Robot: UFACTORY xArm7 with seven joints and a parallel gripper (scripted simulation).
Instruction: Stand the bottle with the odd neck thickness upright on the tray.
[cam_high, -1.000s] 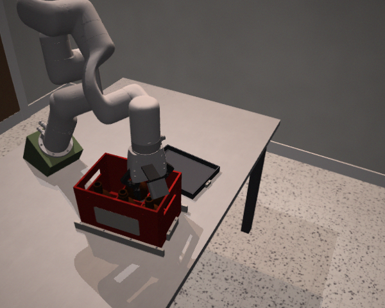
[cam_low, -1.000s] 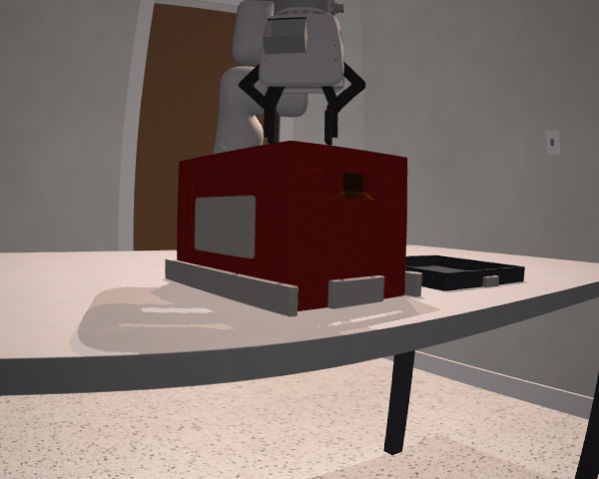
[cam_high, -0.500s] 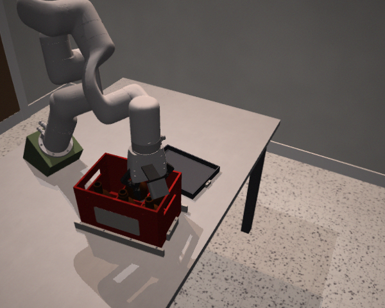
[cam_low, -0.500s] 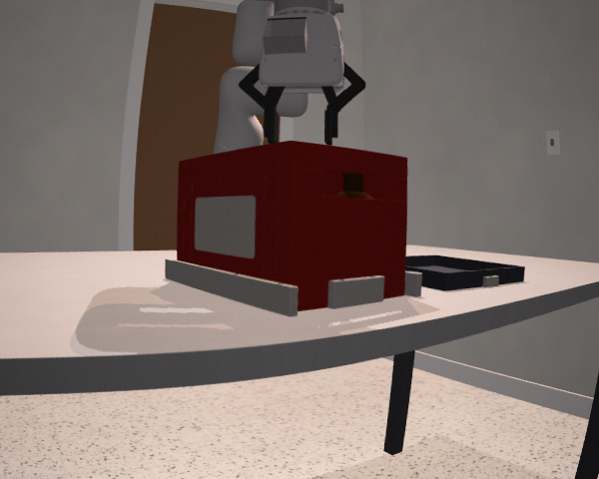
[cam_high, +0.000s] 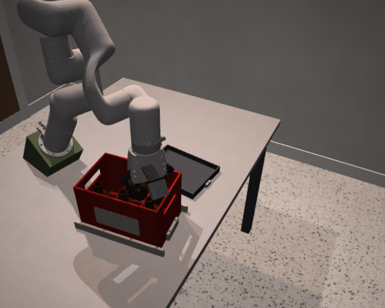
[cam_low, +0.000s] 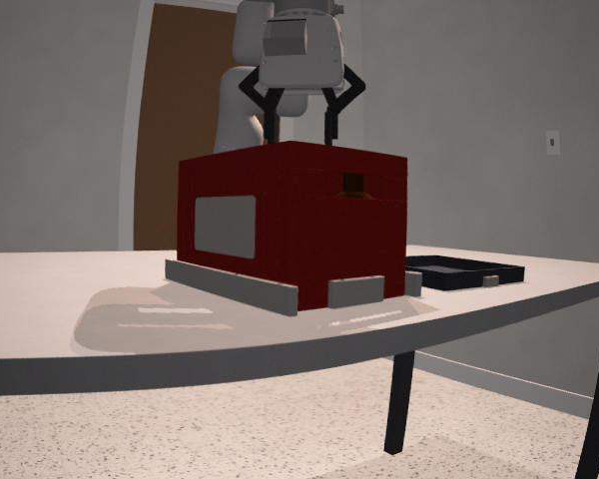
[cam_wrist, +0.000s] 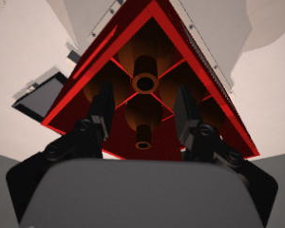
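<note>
The red crate lies 11 cm below my hand, 9 cm behind it and 4 cm to the left of it. Round my hand: black tray 32 cm to the left, 18 cm below, 4 cm behind.
</note>
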